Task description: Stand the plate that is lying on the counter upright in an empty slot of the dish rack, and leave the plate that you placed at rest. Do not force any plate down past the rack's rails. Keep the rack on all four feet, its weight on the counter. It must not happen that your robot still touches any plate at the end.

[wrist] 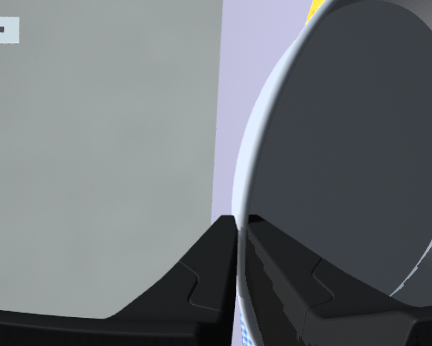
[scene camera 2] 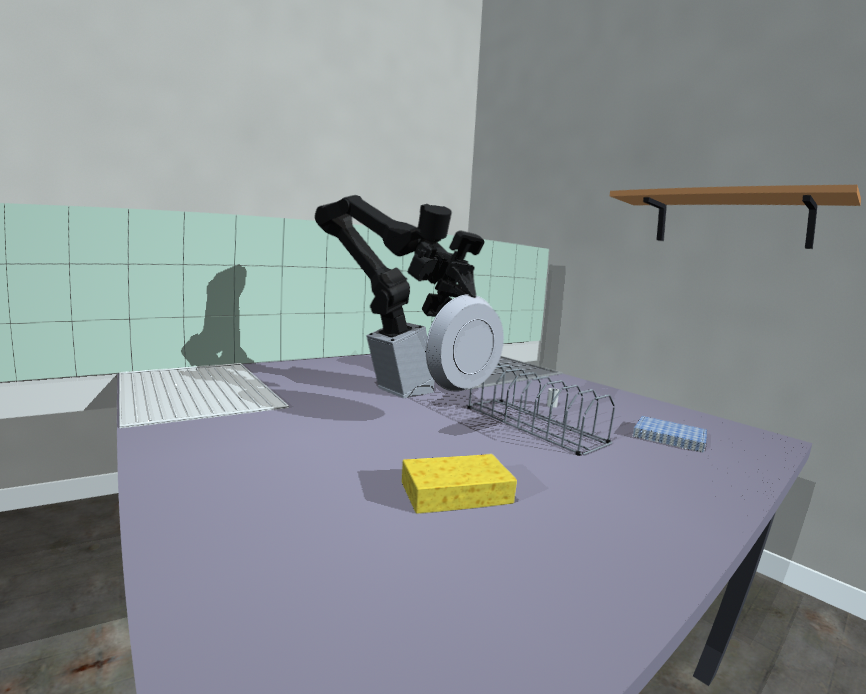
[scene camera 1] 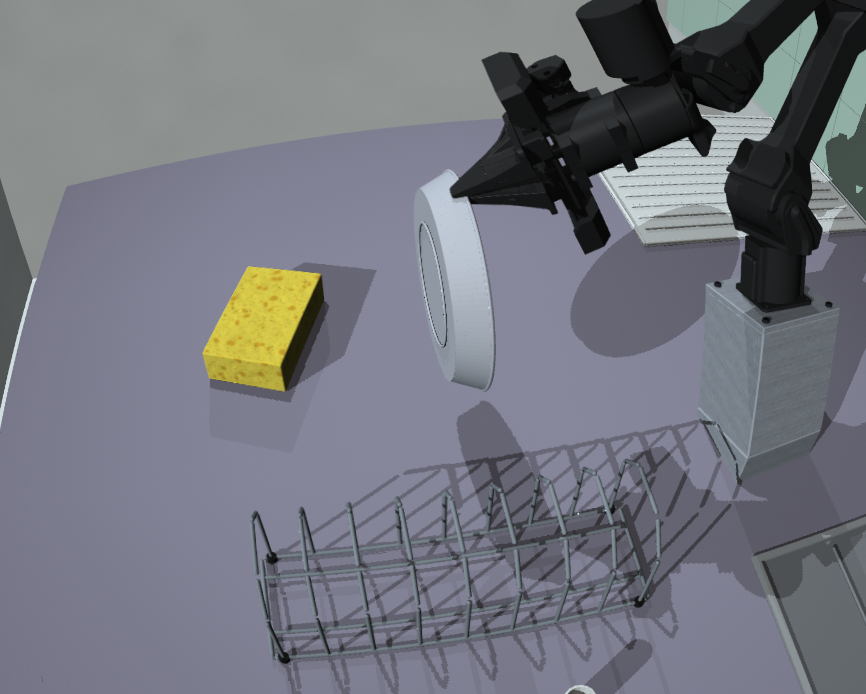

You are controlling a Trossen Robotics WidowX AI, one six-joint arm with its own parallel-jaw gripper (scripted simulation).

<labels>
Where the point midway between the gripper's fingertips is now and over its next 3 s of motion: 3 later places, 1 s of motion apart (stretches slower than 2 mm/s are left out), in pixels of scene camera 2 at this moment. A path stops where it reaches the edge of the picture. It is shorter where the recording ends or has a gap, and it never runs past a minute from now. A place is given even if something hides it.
My gripper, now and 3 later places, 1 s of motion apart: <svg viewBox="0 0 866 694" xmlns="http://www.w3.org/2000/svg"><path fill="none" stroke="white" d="M473 298L489 303L511 304L527 305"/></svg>
</labels>
